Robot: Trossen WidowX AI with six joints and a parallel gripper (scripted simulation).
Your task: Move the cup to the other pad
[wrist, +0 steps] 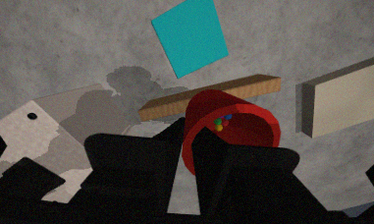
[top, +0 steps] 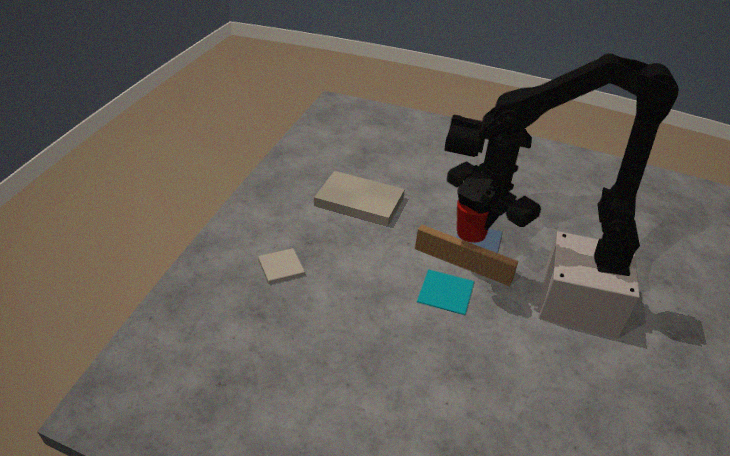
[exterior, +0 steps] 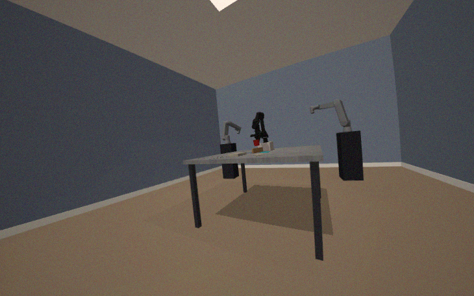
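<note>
Now: the cyan pad 5 cm ahead of my gripper tip, 8 cm to the left of it and 12 cm below it. From my gripper tip the other things lie so: large beige slab (28 cm ahead, 16 cm to the right, 10 cm below); then light blue pad (10 cm to the right, 12 cm below); then red cup (2 cm ahead, 2 cm to the right).
</note>
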